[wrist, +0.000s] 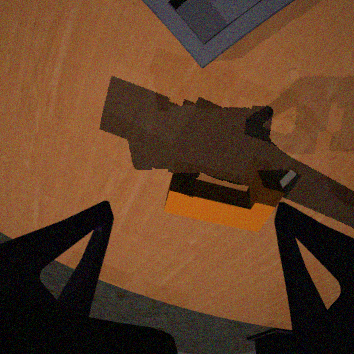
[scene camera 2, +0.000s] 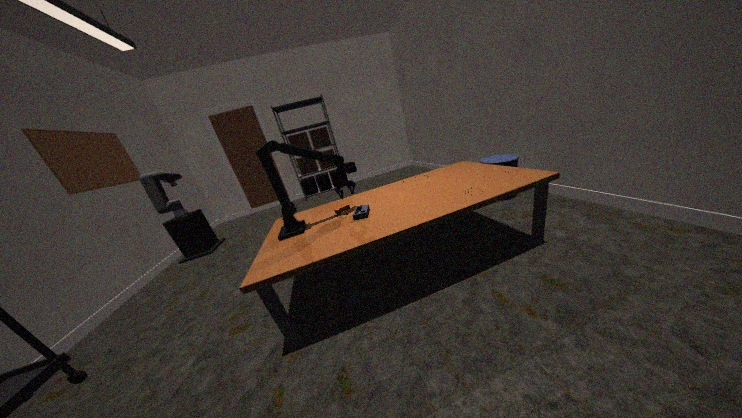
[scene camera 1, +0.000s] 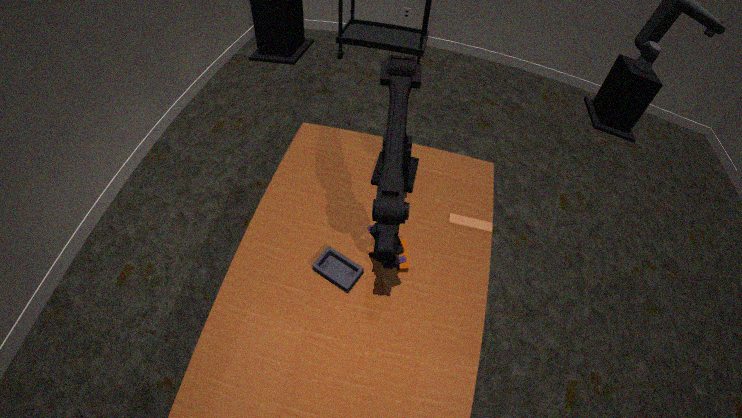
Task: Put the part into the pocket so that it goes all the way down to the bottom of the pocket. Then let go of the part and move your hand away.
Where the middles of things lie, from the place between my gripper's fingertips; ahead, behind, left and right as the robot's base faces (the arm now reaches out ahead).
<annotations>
I see my gripper 140 mm to the left of the pocket block (scene camera 1: pixel 333 266), 90 mm above it and 50 mm short of it.
</annotations>
